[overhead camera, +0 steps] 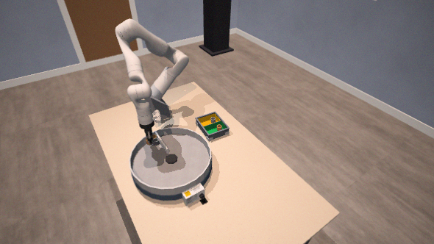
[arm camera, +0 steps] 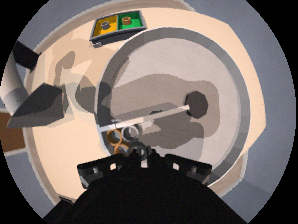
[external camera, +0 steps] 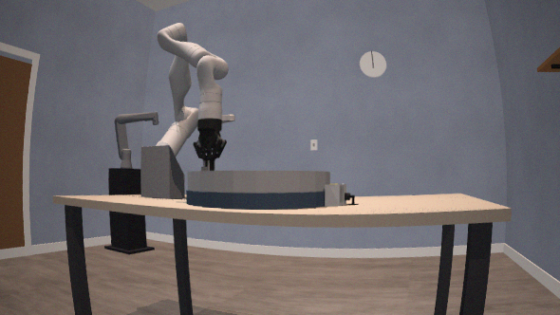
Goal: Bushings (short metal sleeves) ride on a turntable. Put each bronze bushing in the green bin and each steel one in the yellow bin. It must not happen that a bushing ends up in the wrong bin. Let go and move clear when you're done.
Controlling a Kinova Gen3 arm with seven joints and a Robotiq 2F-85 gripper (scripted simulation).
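Right now the bin is 1 cm behind my hand, 40 cm to the left of it and 9 cm below it. The rest, counted from my hand: grey turntable: 14 cm ahead, 6 cm to the left, 6 cm below.
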